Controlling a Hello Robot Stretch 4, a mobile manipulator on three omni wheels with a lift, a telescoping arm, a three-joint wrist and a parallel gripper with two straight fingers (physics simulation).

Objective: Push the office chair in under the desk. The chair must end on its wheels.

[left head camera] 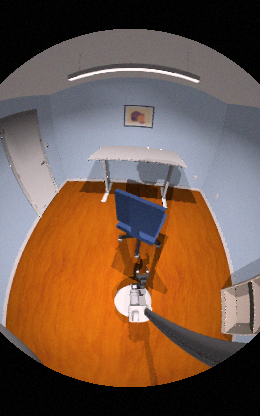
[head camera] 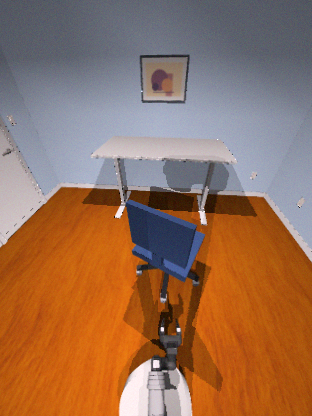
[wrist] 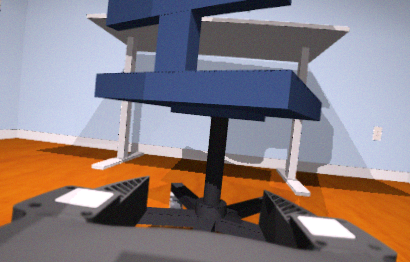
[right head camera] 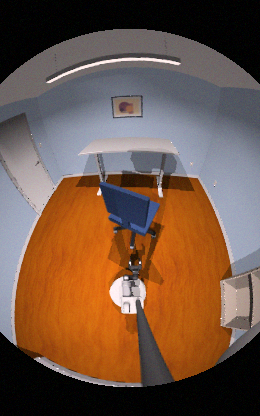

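Note:
The blue office chair (head camera: 161, 235) (left head camera: 140, 216) (right head camera: 125, 206) (wrist: 200, 90) stands upright on its dark wheeled base, in front of the desk (head camera: 165, 149) (left head camera: 137, 156) (right head camera: 130, 145) (wrist: 250, 42) and out from under its top. Its backrest faces me and is turned a little; its seat is on the desk side. The white desk has a leg with a foot at each side. My gripper (head camera: 170, 329) (left head camera: 142, 272) (right head camera: 135, 262) (wrist: 204, 200) is open, low behind the chair. In the wrist view the chair's black post and base show beyond and between the spread fingers, not gripped.
A framed picture (head camera: 164, 79) hangs on the blue wall behind the desk. A white door (left head camera: 31, 160) is at the left. An open shelf unit (left head camera: 238, 290) (right head camera: 237, 278) stands at the right. Wall outlets show low at the right.

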